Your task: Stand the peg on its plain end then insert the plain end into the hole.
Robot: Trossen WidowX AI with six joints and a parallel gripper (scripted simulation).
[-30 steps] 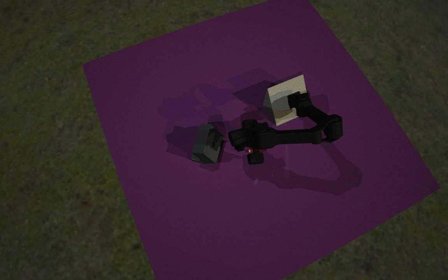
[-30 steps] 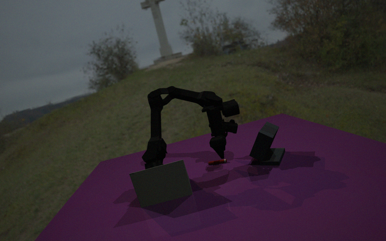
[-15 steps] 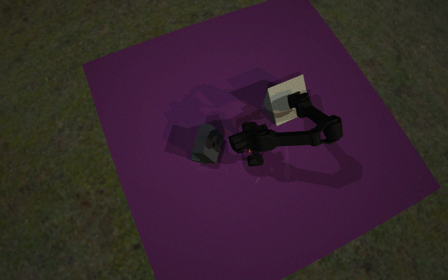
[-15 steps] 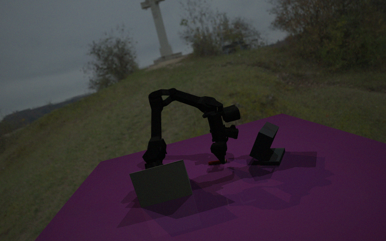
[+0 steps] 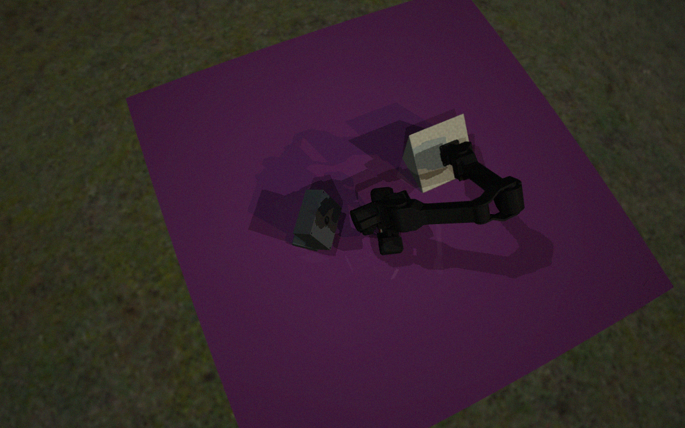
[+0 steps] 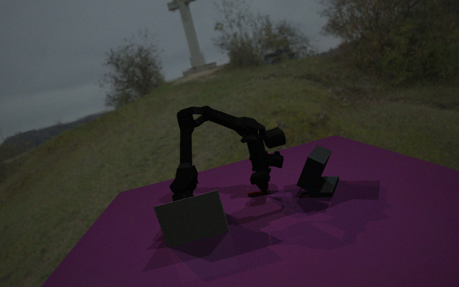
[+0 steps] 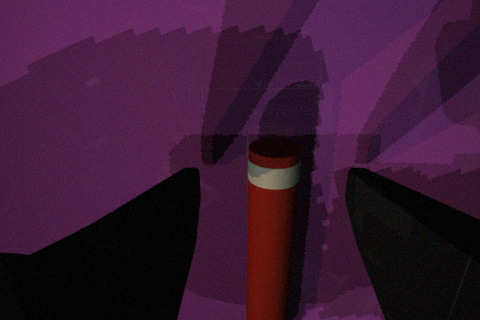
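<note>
My gripper tip is 10 mm past the red peg. Round my gripper tip: grey sloped panel (170 mm ahead, 80 mm to the right, 70 mm above); then dark foot (190 mm ahead, 100 mm to the right).
</note>
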